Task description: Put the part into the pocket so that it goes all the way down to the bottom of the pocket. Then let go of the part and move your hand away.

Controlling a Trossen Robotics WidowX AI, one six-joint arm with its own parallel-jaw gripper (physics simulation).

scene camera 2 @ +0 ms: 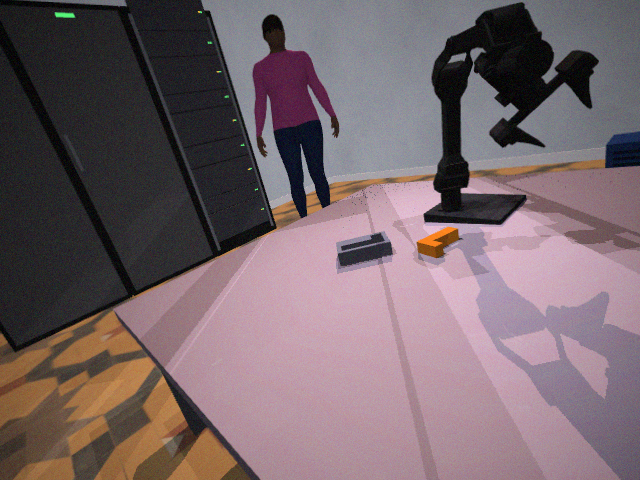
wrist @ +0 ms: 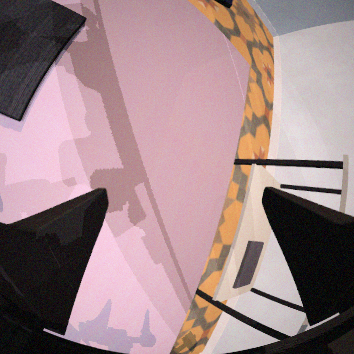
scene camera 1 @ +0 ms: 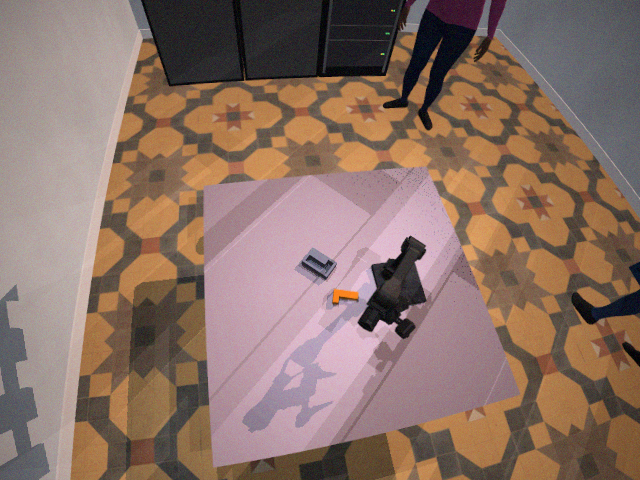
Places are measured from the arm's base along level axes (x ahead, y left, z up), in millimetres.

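Pixels of known places: gripper, fingertip midpoint: (scene camera 2: 566, 127) (wrist: 186, 195); arm's base, origin of the base link: (scene camera 2: 451, 207) (scene camera 1: 388, 273).
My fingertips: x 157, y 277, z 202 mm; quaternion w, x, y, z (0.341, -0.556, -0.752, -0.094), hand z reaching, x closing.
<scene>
Ahead of a thing's pixels: the offset from my fingertips to its top centre. Level surfaces: height alone.
The orange L-shaped part @(dx +85, dy -238, dz -196 mm) (scene camera 1: 346, 295) (scene camera 2: 430, 246) lies flat on the pink table, between the pocket block and the arm's base, apart from both. The pocket block @(dx +135, dy -436, dz -189 mm) (scene camera 1: 309, 269) (scene camera 2: 364, 254) is grey and stands on the table with its dark L-shaped pocket facing up. The part is outside the pocket. My gripper (scene camera 1: 386, 324) (scene camera 2: 567, 126) (wrist: 186, 195) is open and empty, high above the table, away from the part and the block. In scene camera 2 it is up at the right. Neither the part nor the block shows in the wrist view.
The arm's dark base plate (scene camera 1: 415, 291) (scene camera 2: 480, 210) (wrist: 35, 55) sits on the table @(dz -225 mm) (scene camera 1: 248, 310) (scene camera 2: 310, 335) (wrist: 180, 100), close to the part. Dark cabinets (scene camera 1: 279, 36) (scene camera 2: 77, 129) and a standing person (scene camera 1: 449, 36) (scene camera 2: 286, 93) are beyond the table.
</scene>
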